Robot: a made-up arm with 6 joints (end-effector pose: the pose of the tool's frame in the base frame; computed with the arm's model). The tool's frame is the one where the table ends.
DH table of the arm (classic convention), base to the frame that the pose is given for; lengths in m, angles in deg. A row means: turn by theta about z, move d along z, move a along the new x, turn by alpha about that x. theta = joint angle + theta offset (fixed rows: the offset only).
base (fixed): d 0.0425; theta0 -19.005; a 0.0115; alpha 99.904
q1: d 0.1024; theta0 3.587; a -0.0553; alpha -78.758
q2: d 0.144; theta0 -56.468; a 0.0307; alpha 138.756
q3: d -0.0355; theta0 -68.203; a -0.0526; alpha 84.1
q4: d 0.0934; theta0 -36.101; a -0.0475; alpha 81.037
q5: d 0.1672; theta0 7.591; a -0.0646; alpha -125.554
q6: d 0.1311; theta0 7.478; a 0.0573; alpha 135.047
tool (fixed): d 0.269; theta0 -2.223; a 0; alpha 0
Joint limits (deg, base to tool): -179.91..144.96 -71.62..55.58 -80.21..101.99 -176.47..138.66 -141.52..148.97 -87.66..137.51
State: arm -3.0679 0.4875 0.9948 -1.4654 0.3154 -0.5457
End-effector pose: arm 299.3 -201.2 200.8 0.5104 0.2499 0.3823 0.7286
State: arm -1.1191 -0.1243 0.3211 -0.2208 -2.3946 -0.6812
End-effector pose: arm 403.5 -23.2 342.7 -0.4978 0.0166 -0.6645 0.5571
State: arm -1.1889 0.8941 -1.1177 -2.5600 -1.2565 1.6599
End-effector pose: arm -23.9 -129.3 54.8 -0.7720 -0.4703 -0.1224 0.4097
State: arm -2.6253 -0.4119 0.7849 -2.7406 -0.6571 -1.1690
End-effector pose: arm -219.1 -131.5 198.9 0.1653 -0.4735 0.2656 0.8233
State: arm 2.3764 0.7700 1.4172 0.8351 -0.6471 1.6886
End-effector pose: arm -147.7 42.4 -214.6 0.8803 -0.2497 -0.3277 0.2353
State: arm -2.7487 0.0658 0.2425 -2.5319 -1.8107 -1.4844
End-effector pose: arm 196.0 18.9 264.8 -0.2128 -0.2321 -0.5167 0.7961
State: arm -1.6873 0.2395 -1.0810 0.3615 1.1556 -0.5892
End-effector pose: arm 450.9 -449.3 -86.7 -0.8756 0.1018 -0.4690 0.0553
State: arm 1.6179 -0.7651 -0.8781 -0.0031 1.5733 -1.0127
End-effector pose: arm -560.3 -181.1 -187.6 -0.4673 -0.3272 0.8059 0.1586
